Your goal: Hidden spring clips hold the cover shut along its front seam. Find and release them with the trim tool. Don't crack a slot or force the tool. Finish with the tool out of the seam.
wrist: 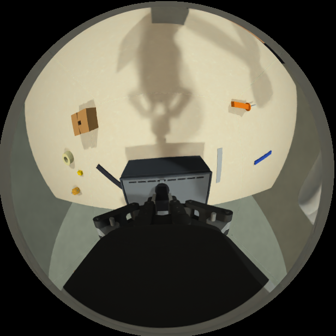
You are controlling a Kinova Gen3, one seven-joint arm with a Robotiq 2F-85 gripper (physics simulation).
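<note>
A box-shaped housing with a dark top (167,166) and a grey front face (192,192) stands at the lower middle of the wrist view. A row of thin dark slots (192,178) runs along the upper edge of the grey face. My gripper (162,198) is shut on the trim tool (161,190), whose black rounded part shows in front of the face, near the middle of the slot row. The tool's tip is mostly hidden behind this part, so I cannot tell whether it is in a slot. The spring clips do not show.
Left are a brown box (91,120), a pale ring (70,157), a small yellow piece (80,173), an amber piece (75,191) and a dark strip (108,176) by the housing. Right are a grey strip (219,165), a blue bar (262,157) and an orange-handled tool (241,105).
</note>
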